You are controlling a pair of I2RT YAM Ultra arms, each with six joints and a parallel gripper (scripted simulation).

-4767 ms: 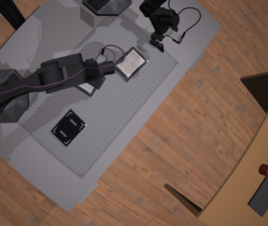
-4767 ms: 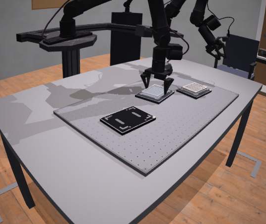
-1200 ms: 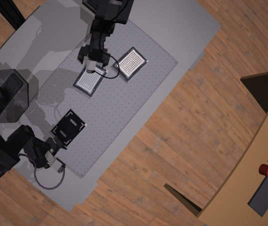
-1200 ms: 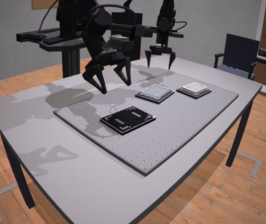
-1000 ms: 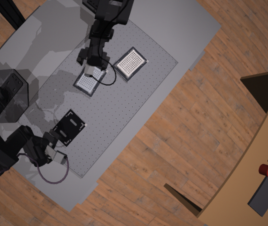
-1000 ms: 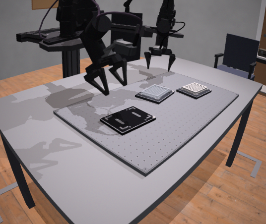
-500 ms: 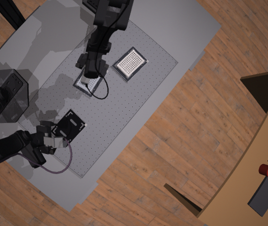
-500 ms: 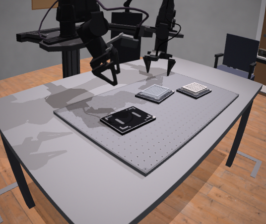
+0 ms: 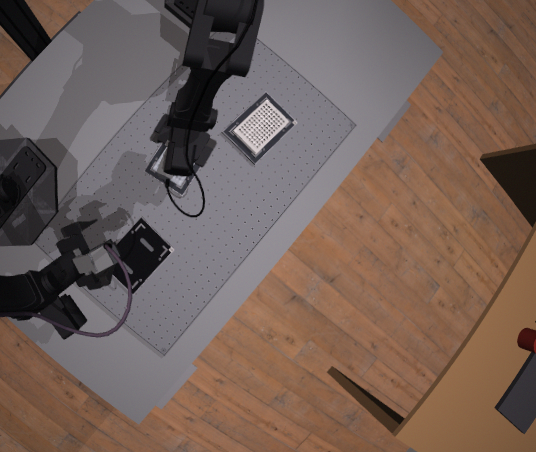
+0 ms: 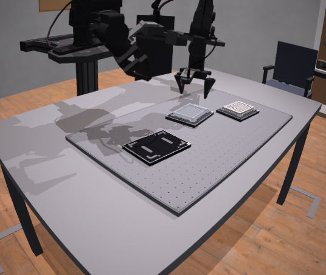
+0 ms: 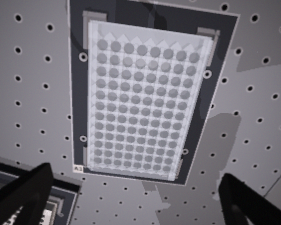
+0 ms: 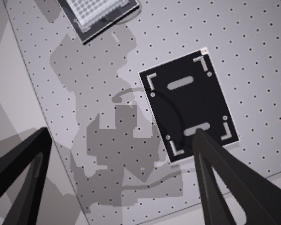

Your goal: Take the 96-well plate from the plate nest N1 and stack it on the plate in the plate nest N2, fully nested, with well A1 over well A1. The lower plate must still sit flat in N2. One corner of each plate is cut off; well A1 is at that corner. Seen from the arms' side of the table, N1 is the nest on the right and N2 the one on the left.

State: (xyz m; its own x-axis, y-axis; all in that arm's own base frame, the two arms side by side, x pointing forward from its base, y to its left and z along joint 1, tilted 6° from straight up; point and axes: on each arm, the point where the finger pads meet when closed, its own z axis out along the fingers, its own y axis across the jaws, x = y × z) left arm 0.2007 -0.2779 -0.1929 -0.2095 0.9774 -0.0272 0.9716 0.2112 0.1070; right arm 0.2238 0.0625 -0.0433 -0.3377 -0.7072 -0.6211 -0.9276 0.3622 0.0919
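My left gripper is now 7 cm above the clear 96-well plate and 1 cm to the left of it. The rest, counted from my left hand: A1 label (8 cm below, 7 cm to the left, 4 cm ahead); black nest (27 cm to the right, 9 cm ahead, 8 cm below).
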